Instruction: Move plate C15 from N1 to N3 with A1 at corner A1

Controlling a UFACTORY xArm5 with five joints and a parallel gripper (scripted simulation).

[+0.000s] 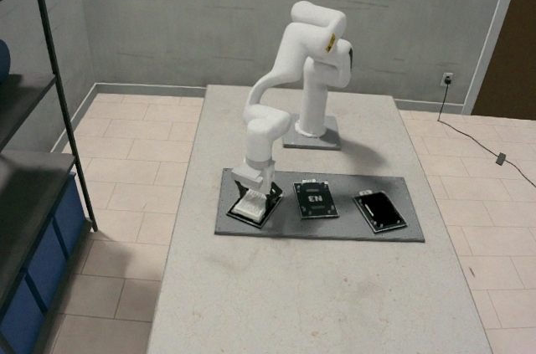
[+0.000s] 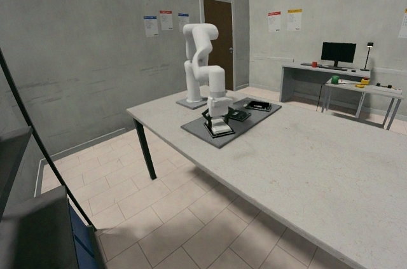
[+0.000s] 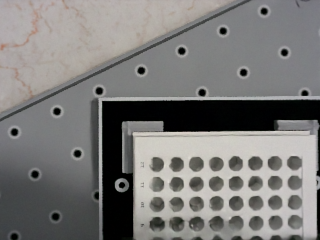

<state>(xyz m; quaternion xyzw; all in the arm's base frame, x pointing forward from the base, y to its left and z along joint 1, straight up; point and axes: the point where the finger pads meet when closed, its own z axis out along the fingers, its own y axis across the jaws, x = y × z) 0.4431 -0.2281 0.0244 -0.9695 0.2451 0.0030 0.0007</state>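
Right now my hand is 3 cm past the nest N3, 19 cm to the right of it and 2 cm above it. Also, from my hand: black plate: 2 cm ahead, 40 cm to the left, 1 cm below; white plate: 1 cm below.
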